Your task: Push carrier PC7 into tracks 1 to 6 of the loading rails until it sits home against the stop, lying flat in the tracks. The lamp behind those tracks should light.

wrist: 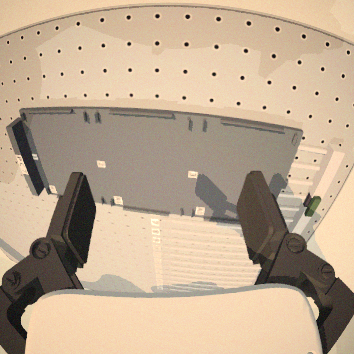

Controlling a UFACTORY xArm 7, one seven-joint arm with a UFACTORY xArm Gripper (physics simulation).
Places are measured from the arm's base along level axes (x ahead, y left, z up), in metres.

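Pixels of known places: gripper, between the fingertips: (166, 189).
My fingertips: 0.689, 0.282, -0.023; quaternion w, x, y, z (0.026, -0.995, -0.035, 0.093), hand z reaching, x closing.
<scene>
Ahead of a thing's pixels: the offset from my fingertips to its top centre, as dx, dy, dz. "spot": to the spot under its first point. Level surfaces: height alone.
Carrier PC7 {-0.039, -0.070, -0.079} (150, 145) is a wide dark grey plate across the upper middle of the wrist view, seemingly flat, with small white labels and a raised dark handle strip {spot: -0.190, -0.075, -0.087} (26, 157) at its left end. The loading rails {spot: +0.067, -0.239, -0.108} (205, 255) show as pale parallel tracks below and to the right of the carrier. Bare track ends show between the carrier's right edge and the pale bar {spot: +0.168, -0.027, -0.093} (330, 172) at the right. A green lamp {+0.169, -0.077, -0.087} (313, 205) sits at that bar; I cannot tell whether it is lit. My gripper (166, 189) is open and empty, above the carrier's near edge.
A pale perforated board {dz -0.109} (172, 57) lies under everything, with its curved far edge at the top. A column of small white number labels {spot: -0.018, -0.194, -0.109} (155, 231) runs along the left ends of the tracks. Gripper shadows fall on the carrier's right part.
</scene>
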